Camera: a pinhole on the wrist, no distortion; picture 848 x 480 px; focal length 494.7 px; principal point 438.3 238.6 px. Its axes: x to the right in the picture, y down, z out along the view. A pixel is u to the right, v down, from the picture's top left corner.
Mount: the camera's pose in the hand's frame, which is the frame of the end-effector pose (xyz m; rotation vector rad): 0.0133 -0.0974 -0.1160 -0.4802 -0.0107 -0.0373
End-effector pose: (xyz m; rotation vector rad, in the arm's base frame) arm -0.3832 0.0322 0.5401 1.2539 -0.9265 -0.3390
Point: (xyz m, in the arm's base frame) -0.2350 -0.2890 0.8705
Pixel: outside the picture
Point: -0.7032 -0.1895 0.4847
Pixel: 363 46
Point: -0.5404 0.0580 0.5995
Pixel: 258 364
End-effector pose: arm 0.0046 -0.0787 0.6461 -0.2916 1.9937 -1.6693
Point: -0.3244 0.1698 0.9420
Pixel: behind the camera
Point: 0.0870 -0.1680 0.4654
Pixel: 440 407
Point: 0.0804 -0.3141 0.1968
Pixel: 556 454
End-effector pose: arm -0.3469 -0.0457 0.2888 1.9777 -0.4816 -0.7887
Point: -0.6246 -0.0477 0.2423
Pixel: 142 80
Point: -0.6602 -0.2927 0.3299
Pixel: 346 249
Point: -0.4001 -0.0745 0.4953
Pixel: outside the picture
